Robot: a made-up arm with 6 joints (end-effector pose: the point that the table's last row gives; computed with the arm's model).
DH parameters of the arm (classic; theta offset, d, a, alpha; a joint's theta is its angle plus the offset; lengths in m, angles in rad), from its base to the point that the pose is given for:
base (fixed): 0 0.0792 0 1.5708
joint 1: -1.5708 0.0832 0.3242 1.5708
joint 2: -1.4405 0 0.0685 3.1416
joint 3: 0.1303 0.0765 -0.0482 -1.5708
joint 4: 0 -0.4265 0.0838 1.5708
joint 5: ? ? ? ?
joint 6: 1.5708 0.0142 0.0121 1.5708
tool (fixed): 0 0.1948 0 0
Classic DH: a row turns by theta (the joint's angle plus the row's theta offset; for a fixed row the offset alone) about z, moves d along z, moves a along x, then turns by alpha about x.
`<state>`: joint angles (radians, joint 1 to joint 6).
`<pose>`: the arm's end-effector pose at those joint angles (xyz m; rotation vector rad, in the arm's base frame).
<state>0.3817 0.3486 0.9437 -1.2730 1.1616 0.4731</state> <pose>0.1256 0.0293 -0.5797 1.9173 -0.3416 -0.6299</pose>
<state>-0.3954 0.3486 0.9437 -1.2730 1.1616 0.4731</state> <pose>-0.3725 0.0293 -0.4786 1.5258 0.1555 -1.3009</pose>
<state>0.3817 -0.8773 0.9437 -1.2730 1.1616 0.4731</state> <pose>0.0037 0.2693 -0.2763 2.9227 0.5925 -0.5450</pose>
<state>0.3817 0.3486 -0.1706 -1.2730 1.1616 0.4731</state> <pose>0.0798 -0.2712 -0.4658 0.8537 -0.8796 -0.5519</pose>
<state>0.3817 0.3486 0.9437 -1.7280 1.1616 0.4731</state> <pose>0.0924 0.1107 -0.5337 1.8954 -0.4838 -1.1441</pose>
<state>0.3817 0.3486 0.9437 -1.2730 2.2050 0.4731</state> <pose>0.2484 0.2229 -0.8252 2.5540 -1.2076 -0.1330</pose>
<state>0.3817 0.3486 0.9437 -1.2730 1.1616 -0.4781</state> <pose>0.0320 0.1658 -0.5122 1.4962 -0.9244 -1.5193</pose>
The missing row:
joint 5: 1.5708 -0.0847 0.1688 1.5708
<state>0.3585 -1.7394 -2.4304 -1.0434 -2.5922 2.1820</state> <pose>0.3864 -0.4330 -0.3995 -0.0533 -0.5157 2.3525</pose>
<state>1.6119 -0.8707 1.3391 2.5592 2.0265 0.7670</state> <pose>-0.1694 0.3192 0.2052 2.2536 0.0531 -1.6532</pose>
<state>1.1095 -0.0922 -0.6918 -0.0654 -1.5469 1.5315</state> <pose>0.8031 -0.1023 -0.0934 -0.4654 0.2814 -2.1091</pose>
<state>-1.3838 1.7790 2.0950 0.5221 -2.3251 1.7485</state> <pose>-0.8079 0.1943 -0.1612 -2.2118 1.4062 -0.2311</pose>
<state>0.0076 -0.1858 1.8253 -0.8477 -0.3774 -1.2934</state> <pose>0.0358 0.0622 0.0988 0.9721 -0.1620 -1.1446</pose>
